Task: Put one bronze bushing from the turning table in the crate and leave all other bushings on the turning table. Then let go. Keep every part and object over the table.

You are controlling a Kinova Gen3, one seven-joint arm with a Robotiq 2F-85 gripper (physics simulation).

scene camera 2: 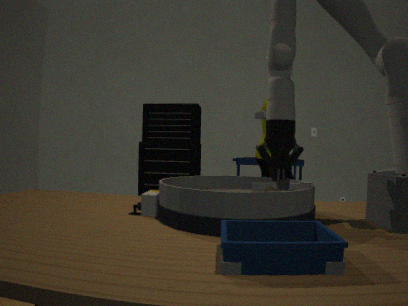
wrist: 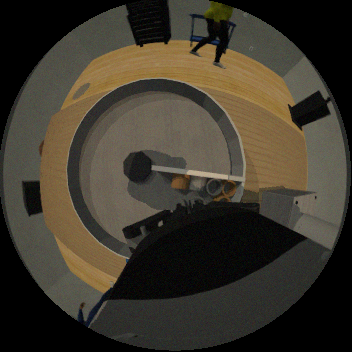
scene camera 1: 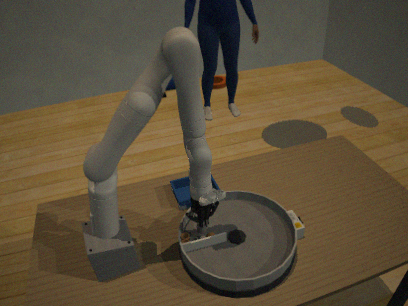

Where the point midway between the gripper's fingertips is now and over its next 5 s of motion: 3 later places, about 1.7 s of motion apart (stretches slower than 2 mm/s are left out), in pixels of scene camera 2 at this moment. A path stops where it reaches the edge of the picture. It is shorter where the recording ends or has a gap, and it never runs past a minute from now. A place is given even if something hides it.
My gripper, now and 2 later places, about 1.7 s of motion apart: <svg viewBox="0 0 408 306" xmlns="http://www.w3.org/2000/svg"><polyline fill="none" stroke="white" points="278,183 265,183 255,187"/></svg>
